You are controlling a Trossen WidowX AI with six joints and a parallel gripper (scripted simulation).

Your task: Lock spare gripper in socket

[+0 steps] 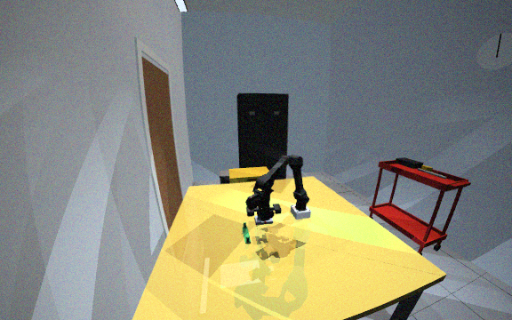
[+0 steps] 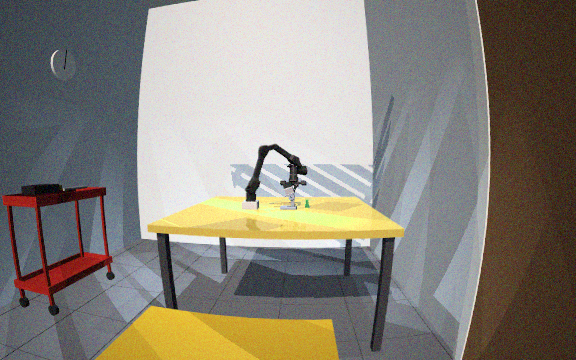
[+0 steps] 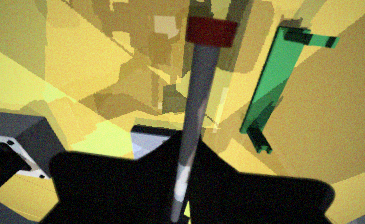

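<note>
Now: gripper tip 3 cm past the mount, 10 cm to the left of it and 3 cm above it. From my gripper tip the other things lie so: green bracket (10 cm ahead, 1 cm to the left, 6 cm below); then spare gripper (3 cm behind, 11 cm to the right, 4 cm above).
</note>
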